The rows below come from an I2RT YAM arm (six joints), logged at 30 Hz.
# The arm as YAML. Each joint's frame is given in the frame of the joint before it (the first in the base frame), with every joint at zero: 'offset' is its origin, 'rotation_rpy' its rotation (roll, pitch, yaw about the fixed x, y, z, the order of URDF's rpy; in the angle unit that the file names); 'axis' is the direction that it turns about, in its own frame. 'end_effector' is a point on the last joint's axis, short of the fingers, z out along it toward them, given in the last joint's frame.
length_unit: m
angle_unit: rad
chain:
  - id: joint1
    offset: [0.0, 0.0, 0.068]
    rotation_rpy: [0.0, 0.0, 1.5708]
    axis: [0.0, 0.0, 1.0]
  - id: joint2
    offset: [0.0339, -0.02, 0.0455]
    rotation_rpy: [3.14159, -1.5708, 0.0]
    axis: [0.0, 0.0, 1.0]
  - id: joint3
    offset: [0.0, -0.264, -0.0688]
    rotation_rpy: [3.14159, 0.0, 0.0]
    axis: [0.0, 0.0, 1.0]
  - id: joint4
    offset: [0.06, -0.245, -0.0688]
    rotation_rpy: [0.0, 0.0, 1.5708]
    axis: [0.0, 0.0, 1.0]
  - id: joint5
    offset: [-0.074, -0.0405, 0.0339]
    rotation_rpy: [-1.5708, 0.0, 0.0]
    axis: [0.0, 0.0, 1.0]
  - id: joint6
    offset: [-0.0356, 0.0, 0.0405]
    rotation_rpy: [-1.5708, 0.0, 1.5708]
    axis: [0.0, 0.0, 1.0]
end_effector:
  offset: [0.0, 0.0, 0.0]
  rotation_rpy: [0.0, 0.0, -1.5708]
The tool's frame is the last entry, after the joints.
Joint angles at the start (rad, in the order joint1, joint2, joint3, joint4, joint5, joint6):
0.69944 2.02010 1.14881 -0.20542 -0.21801 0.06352
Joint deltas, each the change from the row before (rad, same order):
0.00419 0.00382 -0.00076 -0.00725 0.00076 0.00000
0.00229 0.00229 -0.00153 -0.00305 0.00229 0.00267
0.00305 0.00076 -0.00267 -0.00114 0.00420 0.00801
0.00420 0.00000 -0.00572 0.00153 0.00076 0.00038
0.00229 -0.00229 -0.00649 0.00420 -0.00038 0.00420
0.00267 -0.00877 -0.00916 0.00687 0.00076 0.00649
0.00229 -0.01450 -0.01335 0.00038 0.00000 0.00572
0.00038 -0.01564 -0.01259 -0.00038 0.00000 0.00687
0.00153 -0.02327 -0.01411 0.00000 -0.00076 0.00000
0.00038 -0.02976 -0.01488 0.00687 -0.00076 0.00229
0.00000 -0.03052 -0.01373 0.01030 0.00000 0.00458
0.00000 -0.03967 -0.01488 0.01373 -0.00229 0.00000
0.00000 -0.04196 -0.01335 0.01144 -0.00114 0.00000
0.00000 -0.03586 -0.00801 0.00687 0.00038 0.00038
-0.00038 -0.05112 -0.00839 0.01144 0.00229 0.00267
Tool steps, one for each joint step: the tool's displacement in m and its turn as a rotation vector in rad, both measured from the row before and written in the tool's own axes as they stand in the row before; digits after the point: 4 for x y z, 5 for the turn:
0.0018 0.0012 0.0016 -0.00042 0.01240 -0.00106
0.0013 0.0005 0.0011 0.00170 0.00705 0.00216
0.0012 0.0008 0.0008 0.00316 0.00483 0.00632
0.0019 0.0013 0.0009 -0.00077 0.00495 -0.00241
0.0014 0.0008 0.0002 -0.00137 0.00053 0.00220
0.0009 0.0013 -0.0016 -0.00093 -0.00578 0.00281
0.0021 0.0013 -0.0029 -0.00114 -0.00098 0.00341
0.0017 0.0007 -0.0035 -0.00041 -0.00251 0.00598
0.0010 0.0017 -0.0055 -0.00231 -0.00849 -0.00324
-0.0005 0.0018 -0.0074 -0.00303 -0.02100 -0.00259
-0.0013 0.0018 -0.0078 -0.00271 -0.02635 -0.00110
-0.0027 0.0026 -0.0104 -0.00621 -0.03721 -0.00812
-0.0033 0.0028 -0.0111 -0.00522 -0.03880 -0.00851
-0.0037 0.0025 -0.0098 -0.00317 -0.03378 -0.00701
-0.0064 0.0036 -0.0142 -0.00312 -0.05298 -0.00849

